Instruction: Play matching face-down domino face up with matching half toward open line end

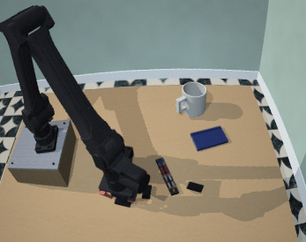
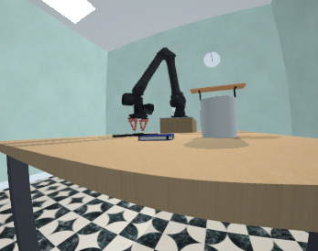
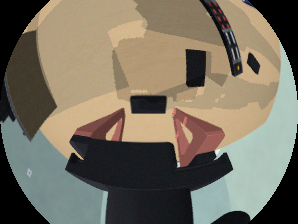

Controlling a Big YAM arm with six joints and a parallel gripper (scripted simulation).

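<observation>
Right now the domino is 30 mm below my hand. The rest, counted from my hand: white mug (400 mm to the left, 310 mm ahead, 20 mm above).
</observation>
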